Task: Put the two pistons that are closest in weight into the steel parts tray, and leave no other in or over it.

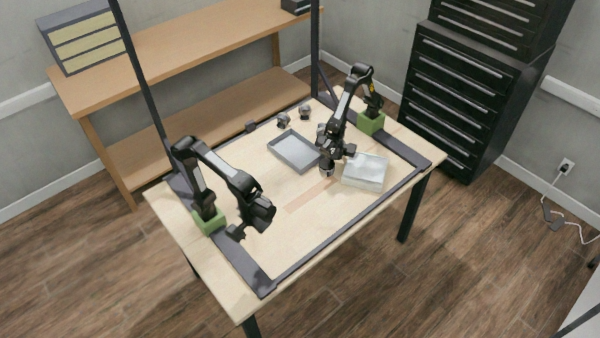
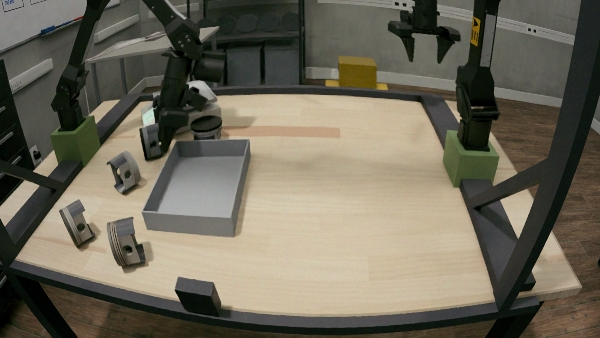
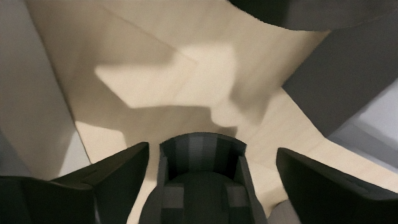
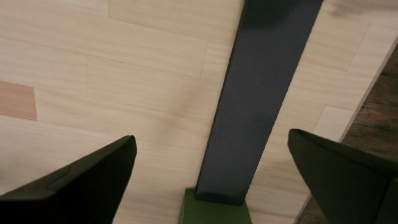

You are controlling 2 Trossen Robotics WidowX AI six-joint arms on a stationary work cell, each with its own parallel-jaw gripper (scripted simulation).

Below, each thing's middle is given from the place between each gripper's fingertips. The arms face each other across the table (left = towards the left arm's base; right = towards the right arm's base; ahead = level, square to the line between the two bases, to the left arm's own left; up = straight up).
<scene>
My left hand is 17 cm short of the grey pan (image 1: 362, 166) and 2 cm to the right of it. Round my left hand: white scale (image 1: 345, 180) 17 cm ahead, 3 cm to the left, 1 cm below; then steel parts tray (image 2: 199, 178) 14 cm behind, 13 cm to the right, 4 cm below.
I see the steel parts tray 340 mm behind my right hand, 450 mm to the left of it and 190 mm below it. The rest, counted from my right hand: white scale 30 mm behind, 610 mm to the left, 160 mm below; grey pan 30 mm behind, 600 mm to the left, 140 mm below.
</scene>
